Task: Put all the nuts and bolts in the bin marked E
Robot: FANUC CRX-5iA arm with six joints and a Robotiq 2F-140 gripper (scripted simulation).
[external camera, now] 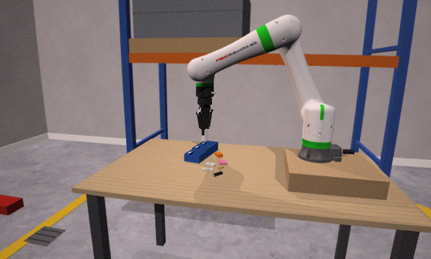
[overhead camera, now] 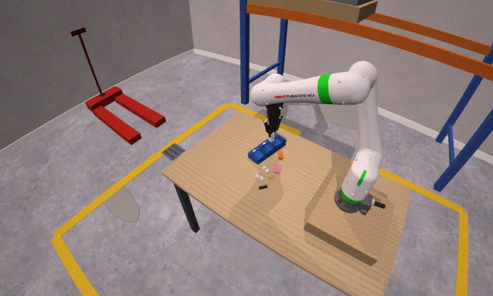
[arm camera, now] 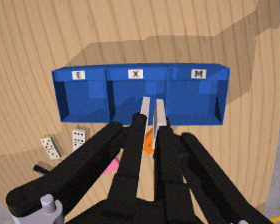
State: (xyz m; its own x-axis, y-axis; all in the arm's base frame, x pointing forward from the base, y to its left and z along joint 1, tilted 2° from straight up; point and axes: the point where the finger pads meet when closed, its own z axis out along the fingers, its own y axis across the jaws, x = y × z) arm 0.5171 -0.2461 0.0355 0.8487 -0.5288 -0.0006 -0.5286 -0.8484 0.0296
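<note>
My hand is 9 cm above the blue bin row, 2 cm to the right of it and 1 cm short of it. Also, from my hand: orange block: 10 cm below, 7 cm behind, 2 cm to the left; pink block: 14 cm to the left, 10 cm below, 10 cm behind; brass piece: 22 cm to the left, 10 cm below, 9 cm behind.
</note>
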